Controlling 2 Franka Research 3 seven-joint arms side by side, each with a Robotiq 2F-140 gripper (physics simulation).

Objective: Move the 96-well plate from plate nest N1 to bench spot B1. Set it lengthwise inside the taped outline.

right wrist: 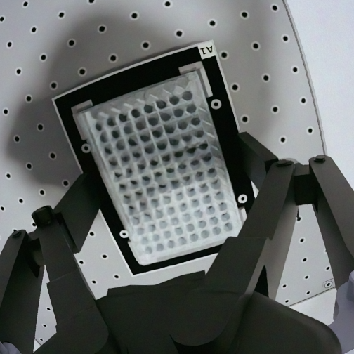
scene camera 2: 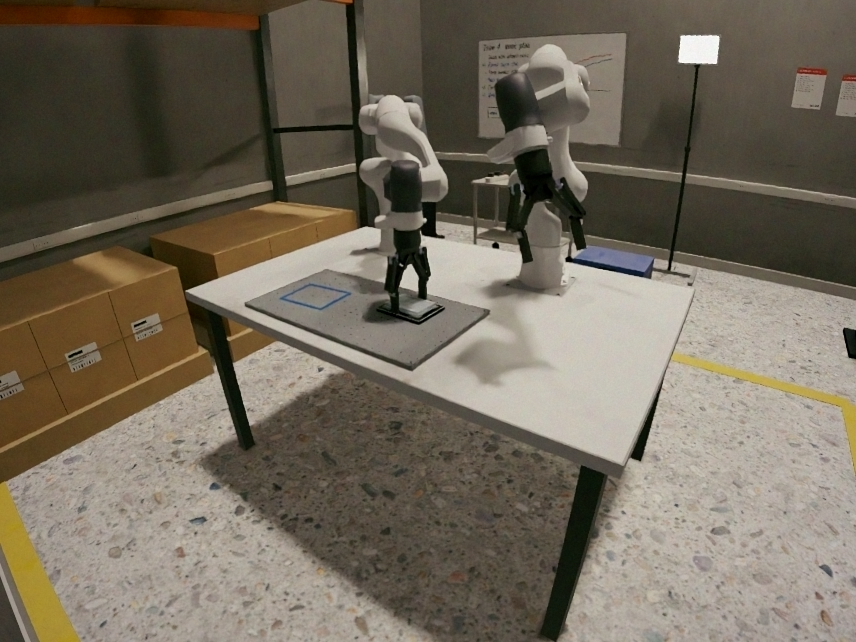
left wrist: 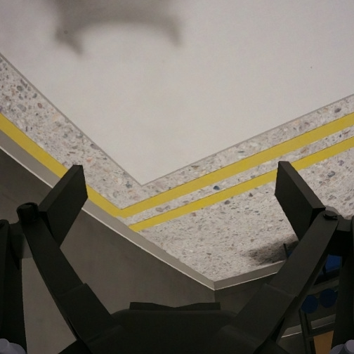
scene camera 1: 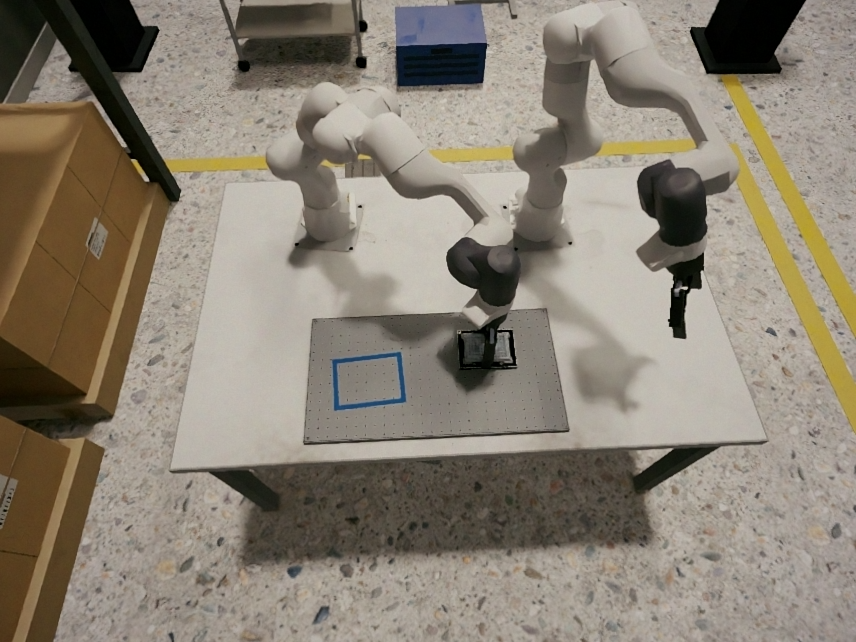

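Note:
The clear 96-well plate sits in the black plate nest, whose A1 label shows in the right wrist view. The blue taped outline lies to the left on the grey board, with bare board inside it. My right gripper is open, low over the nest, with its fingers on either side of the plate's long sides and nothing held. In scene camera 1 it partly hides the plate. My left gripper is open and empty, high above the right part of the table.
The perforated grey board bears the nest and outline on the white table. Cardboard boxes stand beyond the table's left side. A blue chest stands on the floor behind.

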